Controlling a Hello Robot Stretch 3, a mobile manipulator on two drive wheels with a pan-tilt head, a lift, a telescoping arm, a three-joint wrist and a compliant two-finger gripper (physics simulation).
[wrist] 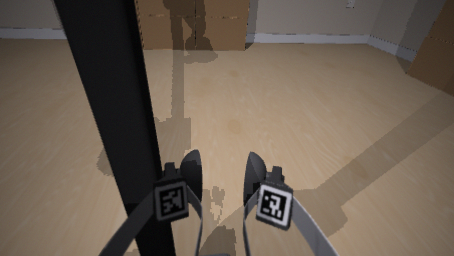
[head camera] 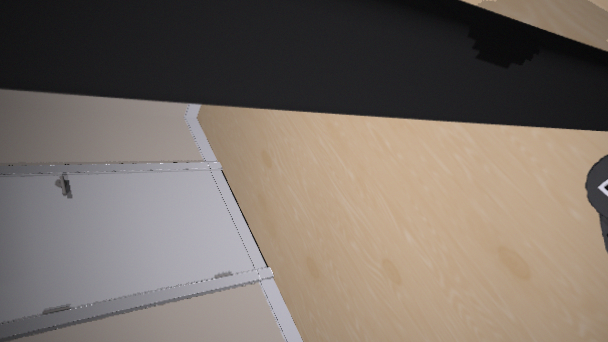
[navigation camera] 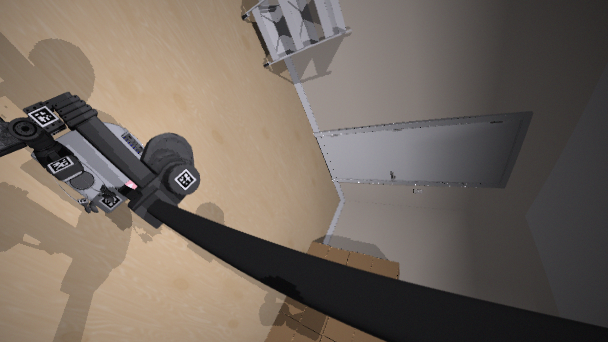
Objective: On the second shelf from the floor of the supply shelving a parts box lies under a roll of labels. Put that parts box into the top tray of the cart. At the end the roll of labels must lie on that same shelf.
I see my gripper (navigation camera: 105,206).
My gripper is seen too in the wrist view (wrist: 223,169).
